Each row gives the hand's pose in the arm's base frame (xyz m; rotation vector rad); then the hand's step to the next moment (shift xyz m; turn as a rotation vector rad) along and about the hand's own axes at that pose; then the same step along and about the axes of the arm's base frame.
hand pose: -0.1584 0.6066 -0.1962 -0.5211 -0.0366 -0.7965
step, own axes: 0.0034 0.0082 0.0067 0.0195 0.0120 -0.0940
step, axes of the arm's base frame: 0.0091 0.0055 0.0031 0.0069 -0.0493 -0.0829
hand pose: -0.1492 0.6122 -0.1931 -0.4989 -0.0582 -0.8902
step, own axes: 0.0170 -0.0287 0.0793 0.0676 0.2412 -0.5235
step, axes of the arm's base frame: 0.0014 0.0075 0.0857 0.1444 -0.1536 -0.5407
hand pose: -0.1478 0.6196 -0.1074 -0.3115 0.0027 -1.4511
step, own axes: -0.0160 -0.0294 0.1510 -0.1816 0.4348 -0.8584
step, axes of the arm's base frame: -0.0021 0.0444 0.1481 0.2379 0.0365 -0.9492
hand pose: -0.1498 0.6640 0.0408 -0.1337 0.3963 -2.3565
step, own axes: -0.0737 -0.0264 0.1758 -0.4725 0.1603 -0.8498
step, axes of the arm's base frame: 0.0729 0.0257 0.1762 0.2718 0.4220 -0.8480
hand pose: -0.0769 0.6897 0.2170 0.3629 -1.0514 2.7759
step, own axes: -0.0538 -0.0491 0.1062 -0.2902 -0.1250 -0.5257
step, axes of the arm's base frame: 0.0808 -0.0373 0.0931 0.2165 0.4277 -0.3826
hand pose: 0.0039 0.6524 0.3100 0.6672 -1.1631 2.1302
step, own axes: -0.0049 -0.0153 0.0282 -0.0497 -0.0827 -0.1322
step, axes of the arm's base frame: 0.0182 -0.0192 0.0189 0.0753 0.1357 -0.0521
